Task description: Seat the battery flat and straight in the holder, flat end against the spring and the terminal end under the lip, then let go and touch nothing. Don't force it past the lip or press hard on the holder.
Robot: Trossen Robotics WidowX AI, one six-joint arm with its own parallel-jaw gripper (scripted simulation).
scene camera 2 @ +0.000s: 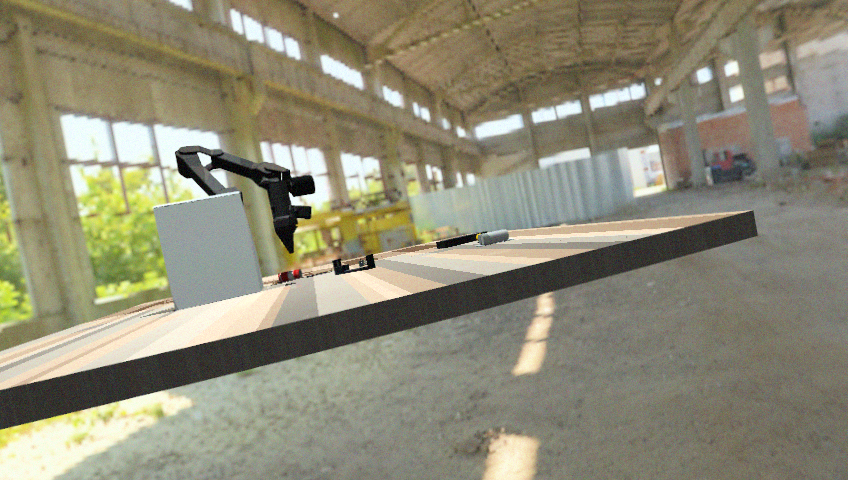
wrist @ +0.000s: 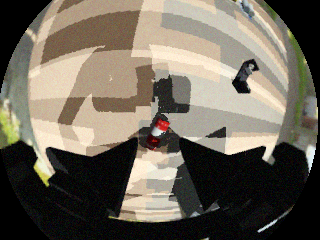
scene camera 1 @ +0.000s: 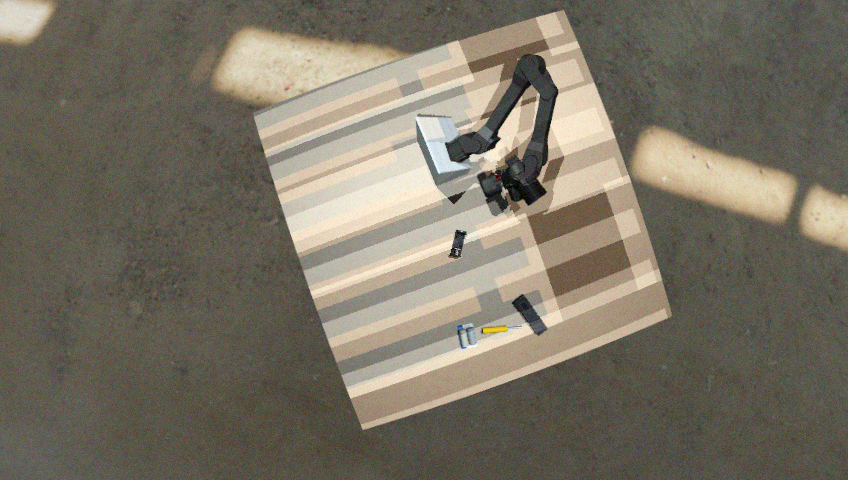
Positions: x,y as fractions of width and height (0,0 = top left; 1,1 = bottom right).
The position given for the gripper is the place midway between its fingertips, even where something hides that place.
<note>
In view: the gripper (scene camera 2: 0.34,0.53).
The gripper is seen too in the wrist view (wrist: 0.50,0.59).
</note>
